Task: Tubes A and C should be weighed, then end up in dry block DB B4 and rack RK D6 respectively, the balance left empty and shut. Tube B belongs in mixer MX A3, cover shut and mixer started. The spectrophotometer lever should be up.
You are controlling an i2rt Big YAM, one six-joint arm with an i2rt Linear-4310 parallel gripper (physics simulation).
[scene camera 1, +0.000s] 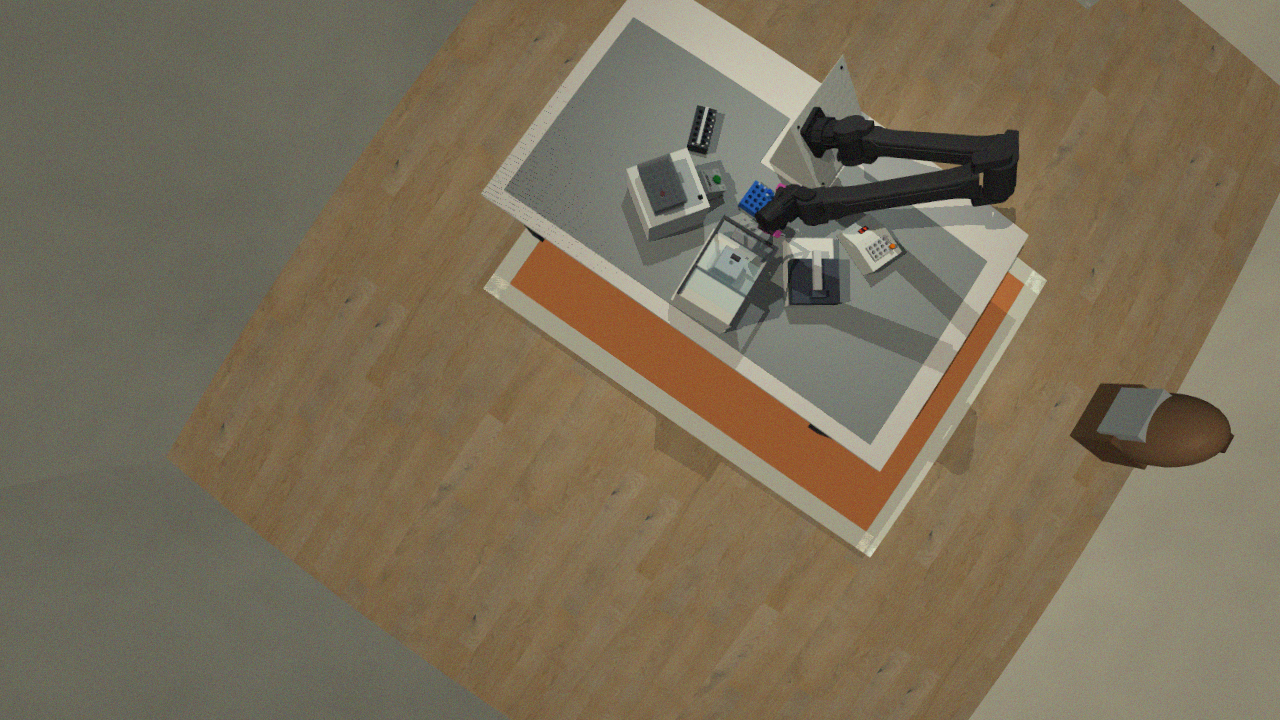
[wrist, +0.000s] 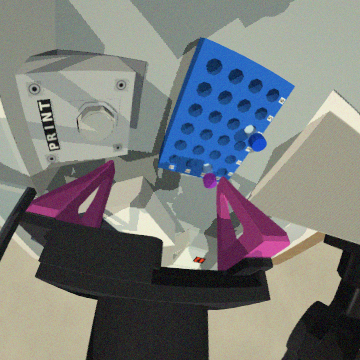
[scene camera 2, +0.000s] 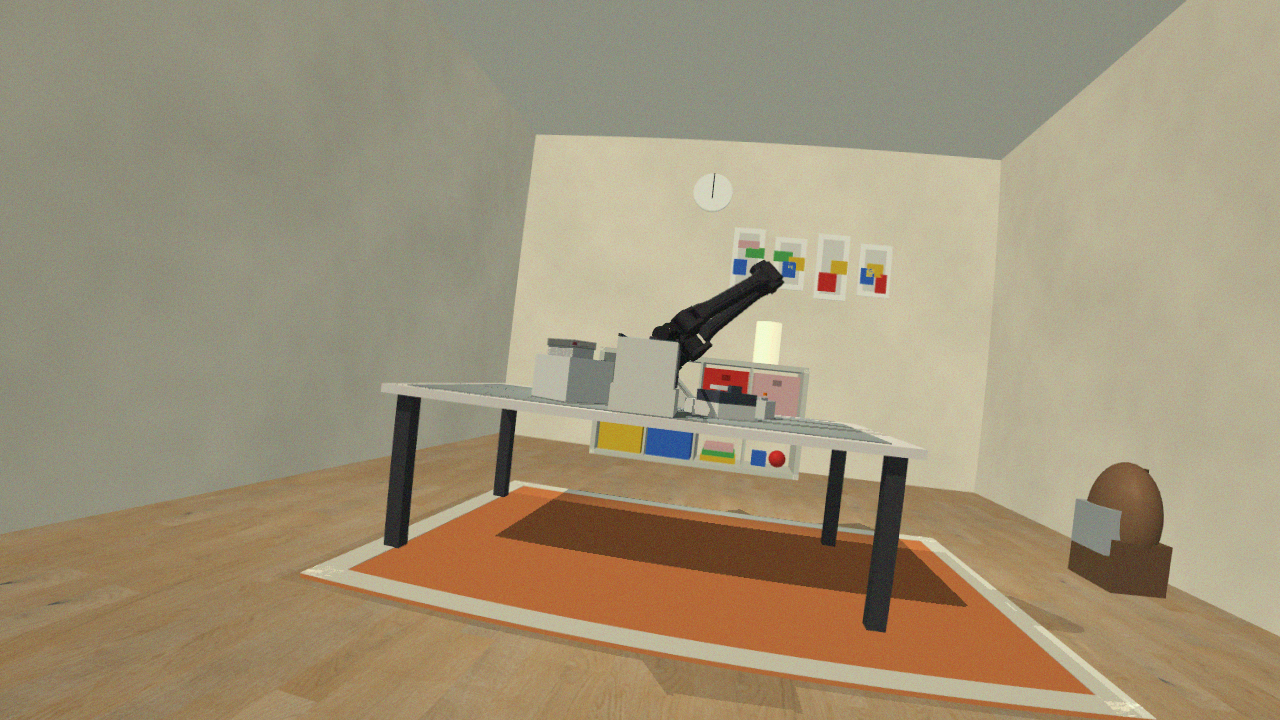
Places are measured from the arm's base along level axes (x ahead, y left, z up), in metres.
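Where they show: gripper, between the fingertips: (wrist: pixel 167 172); arm's base, origin of its link: (scene camera 1: pixel 815 132).
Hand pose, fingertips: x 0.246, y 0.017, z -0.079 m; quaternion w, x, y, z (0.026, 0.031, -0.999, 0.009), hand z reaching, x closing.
Each offset is from my fingertips to the top centre of the thing. "spot": to the spot under its first point.
My gripper (scene camera 1: pixel 771 211) (wrist: pixel 167 172) is open and empty, its magenta fingers wide apart at the near end of the blue rack {dy -0.036, dx -0.041, dz -0.031 m} (scene camera 1: pixel 756 197) (wrist: pixel 220 81). A tube with a blue cap {dy -0.043, dx -0.070, dz -0.007 m} (wrist: pixel 257 142) stands in the rack by its labelled right edge. A tube with a purple cap {dy +0.012, dx -0.046, dz -0.007 m} (wrist: pixel 209 180) stands at the rack's near end, beside the right fingertip. The cap letters are not readable. The glass-walled balance {spot: dy -0.051, dx +0.335, dz +0.147 m} (scene camera 1: pixel 707 300) is beside the rack; its door state is unclear. A large pale device {spot: dy -0.209, dx +0.100, dz +0.074 m} (scene camera 1: pixel 696 201) has a dark lid lying on it. A third tube does not show.
A grey PRINT button box {spot: dy -0.043, dx +0.076, dz +0.010 m} (wrist: pixel 65 120) stands left of the rack. Also on the table are a small black rack {dy -0.315, dx -0.151, dz -0.013 m} (scene camera 1: pixel 704 129), a green-button box {dy -0.196, dx -0.015, dz +0.013 m} (scene camera 1: pixel 716 179), a dark device with a pale lever {dy +0.181, dx +0.075, dz +0.041 m} (scene camera 1: pixel 816 273), and a keypad unit {dy +0.297, dx -0.097, dz +0.009 m} (scene camera 1: pixel 872 248). The arm's pale base mount (wrist: pixel 315 175) rises at right.
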